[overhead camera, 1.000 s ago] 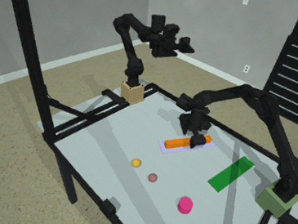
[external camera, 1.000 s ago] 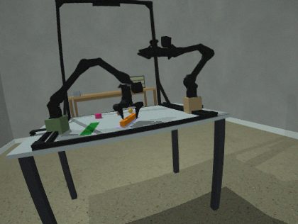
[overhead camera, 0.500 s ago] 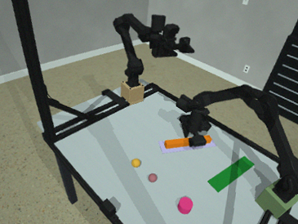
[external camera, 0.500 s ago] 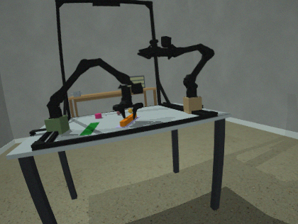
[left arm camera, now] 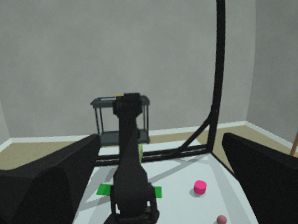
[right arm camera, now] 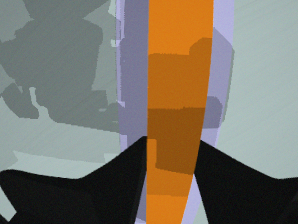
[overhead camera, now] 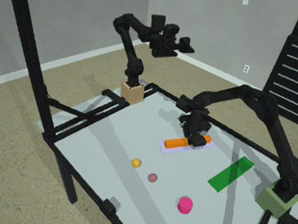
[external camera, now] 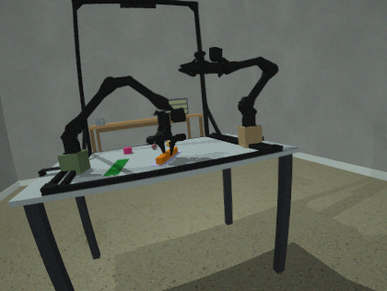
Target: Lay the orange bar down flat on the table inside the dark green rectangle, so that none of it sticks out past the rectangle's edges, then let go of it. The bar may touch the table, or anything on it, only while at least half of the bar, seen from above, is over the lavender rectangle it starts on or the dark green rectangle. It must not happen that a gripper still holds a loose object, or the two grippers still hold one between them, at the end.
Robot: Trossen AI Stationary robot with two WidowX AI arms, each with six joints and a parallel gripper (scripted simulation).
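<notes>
Now: the lavender rectangle 4 cm below my right hand. From my right hand the other things lie so: maroon ball 28 cm behind, 4 cm to the right, 3 cm below; then orange bar 3 cm below; then dark green rectangle 24 cm to the right, 4 cm below, 3 cm ahead.
</notes>
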